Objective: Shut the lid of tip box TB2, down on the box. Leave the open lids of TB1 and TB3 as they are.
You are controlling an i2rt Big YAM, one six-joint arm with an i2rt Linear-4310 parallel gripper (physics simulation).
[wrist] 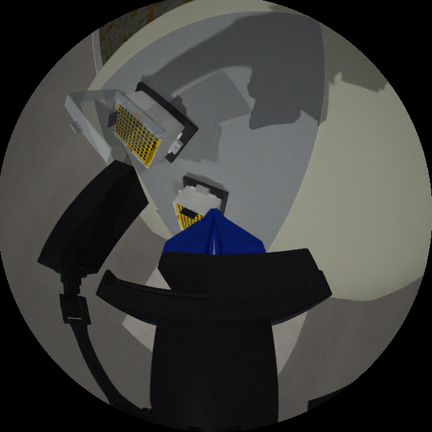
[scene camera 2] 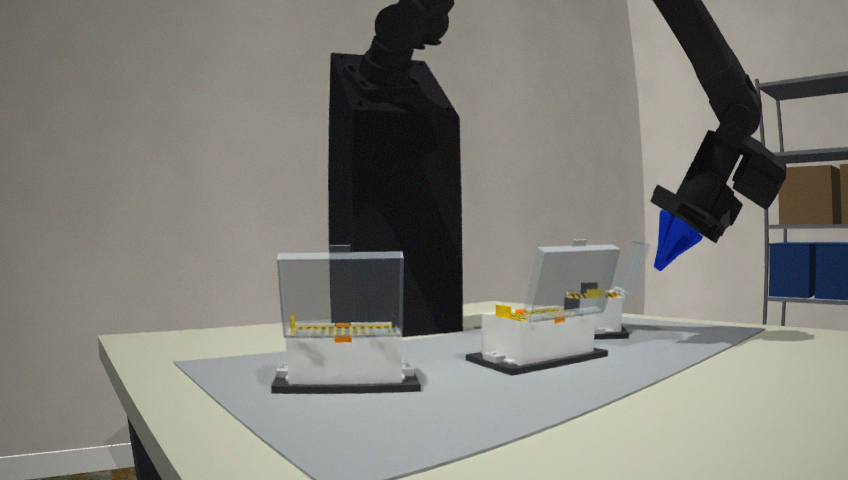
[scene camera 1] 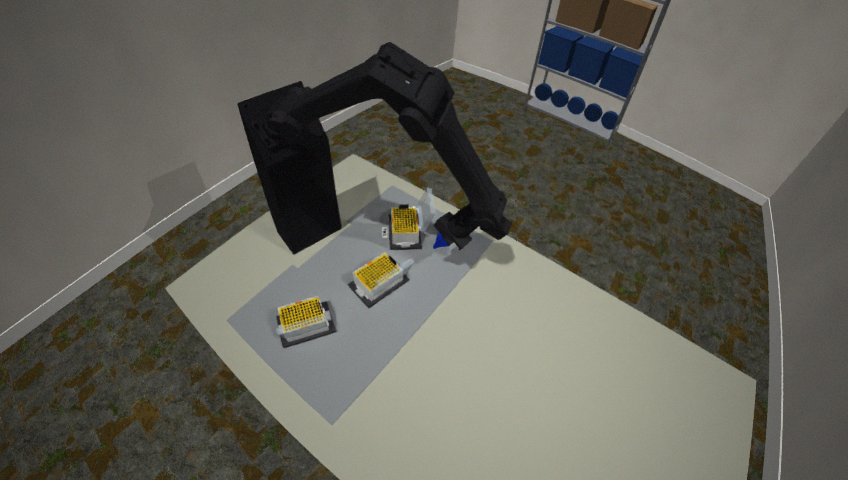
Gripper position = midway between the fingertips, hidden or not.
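Observation:
My gripper (scene camera 2: 657, 269), (wrist: 213, 213), (scene camera 1: 434, 247) is where I begin. I also see a clear lid (scene camera 2: 567, 281), and there is a clear lid (scene camera 2: 341, 294) as well. Then I have in sight a grey mat (scene camera 2: 464, 409), (wrist: 253, 86), (scene camera 1: 330, 372).

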